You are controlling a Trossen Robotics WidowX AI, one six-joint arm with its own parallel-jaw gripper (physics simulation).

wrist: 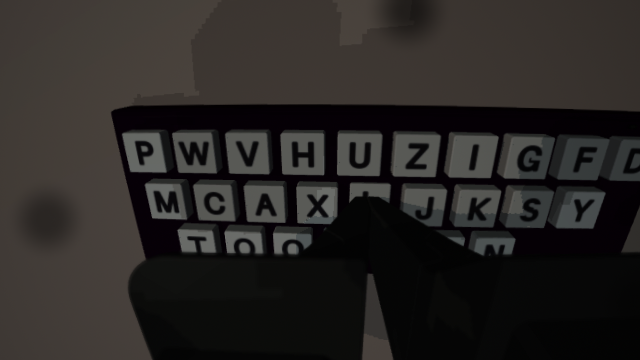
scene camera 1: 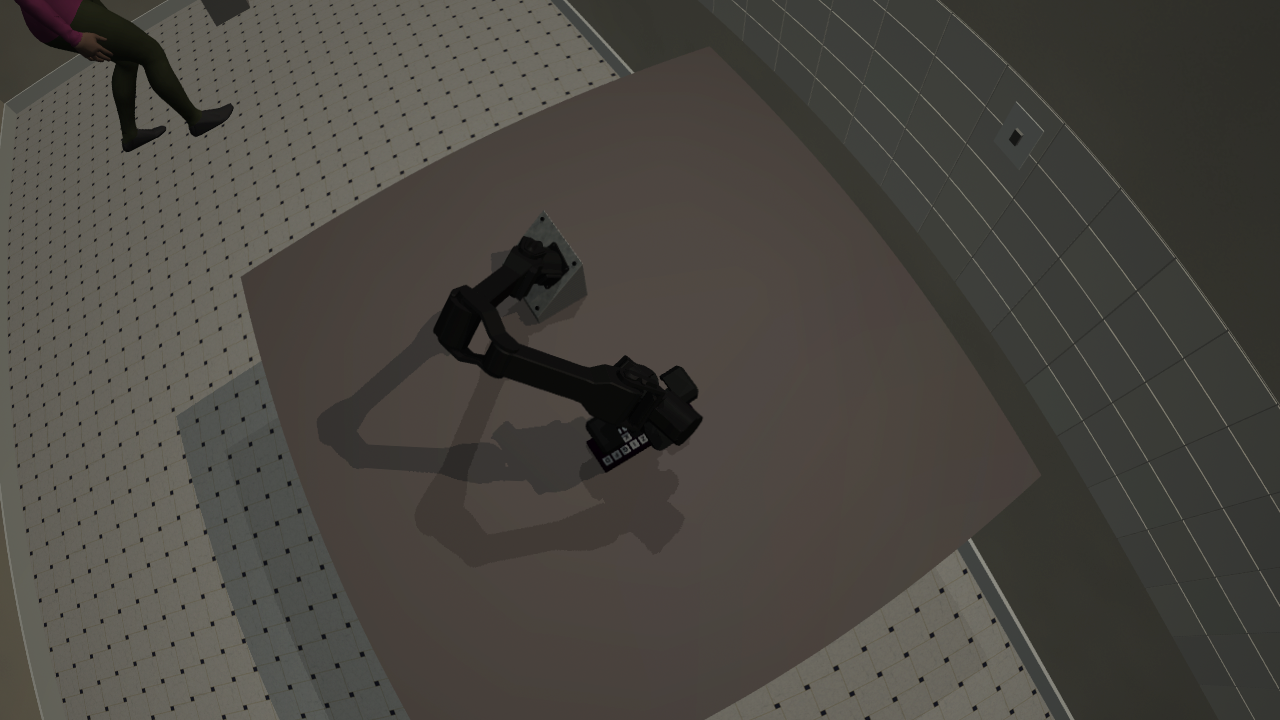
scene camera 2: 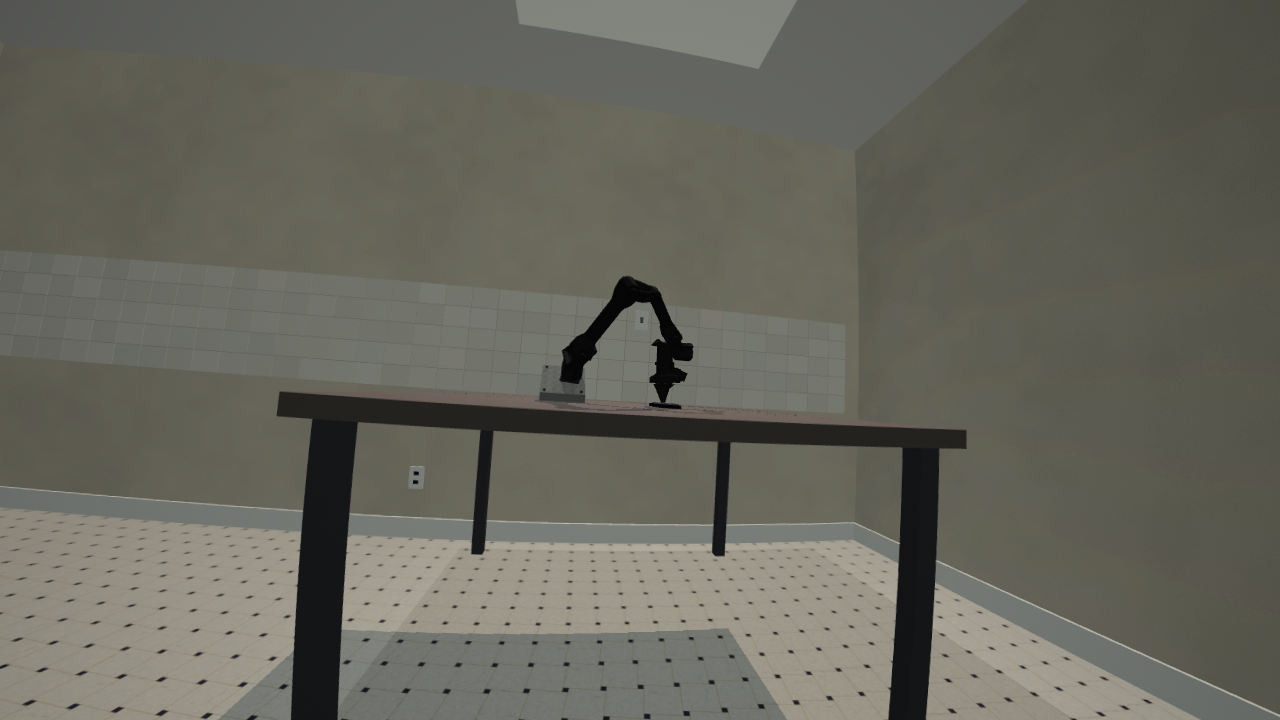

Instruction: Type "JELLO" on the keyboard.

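Pixels of known places: gripper, fingertip midpoint: [wrist: 365, 208]; arm's base at its link origin: [scene camera 1: 551, 265] [scene camera 2: 570, 376].
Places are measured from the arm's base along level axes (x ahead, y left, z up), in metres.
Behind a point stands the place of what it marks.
The black keyboard [wrist: 240, 117] {z -0.073, x 0.353, y 0.064 m} [scene camera 2: 672, 406] {z -0.078, x 0.339, y -0.081 m} lies on the table, its light keys showing in the wrist view; part of it also shows under the arm in scene camera 1. My gripper [wrist: 365, 208] {z -0.072, x 0.325, y 0.019 m} [scene camera 2: 662, 400] {z -0.072, x 0.325, y 0.019 m} is shut and empty, pointing down, its tips over the front part of a middle-row key [wrist: 382, 191] {z -0.072, x 0.332, y 0.014 m} between X and J. That key's letter is mostly covered, with a short upright stroke showing. I cannot tell whether the tips touch it. The J key [wrist: 425, 206] {z -0.068, x 0.330, y 0.000 m} is just right of the tips. The O key [wrist: 244, 245] {z -0.068, x 0.307, y 0.062 m} is lower left. The E key is mostly hidden behind the right finger.
The arm's grey base plate [scene camera 1: 564, 284] {z -0.002, x 0.047, y 0.005 m} [scene camera 2: 562, 394] {z -0.061, x -0.017, y -0.069 m} stands on the brown table [scene camera 1: 805, 340] {z -0.085, x 0.320, y 0.366 m} [scene camera 2: 429, 422] {z -0.117, x -0.179, y -0.658 m}. The K key [wrist: 477, 206] {z -0.068, x 0.332, y -0.018 m} and N key [wrist: 495, 247] {z -0.068, x 0.317, y -0.028 m} are right of the fingers. A person [scene camera 1: 152, 67] stands on the floor beyond the table.
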